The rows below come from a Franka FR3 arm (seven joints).
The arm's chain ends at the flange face. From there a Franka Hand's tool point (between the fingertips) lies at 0.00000 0.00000 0.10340 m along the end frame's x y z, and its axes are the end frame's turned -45 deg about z.
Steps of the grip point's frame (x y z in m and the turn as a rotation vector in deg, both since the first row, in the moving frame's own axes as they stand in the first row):
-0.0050 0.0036 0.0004 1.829 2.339 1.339
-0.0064 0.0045 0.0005 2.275 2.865 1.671
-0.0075 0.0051 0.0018 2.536 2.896 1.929
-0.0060 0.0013 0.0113 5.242 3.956 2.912
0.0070 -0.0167 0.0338 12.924 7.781 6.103
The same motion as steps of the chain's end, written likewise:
-0.0017 0.0114 0.0005 2.947 0.361 1.339
-0.0022 0.0143 0.0007 3.635 0.417 1.671
-0.0023 0.0158 0.0020 3.841 0.255 1.929
-0.0020 0.0169 0.0120 6.504 -0.909 2.912
-0.0018 0.0097 0.0374 14.641 -3.637 6.103

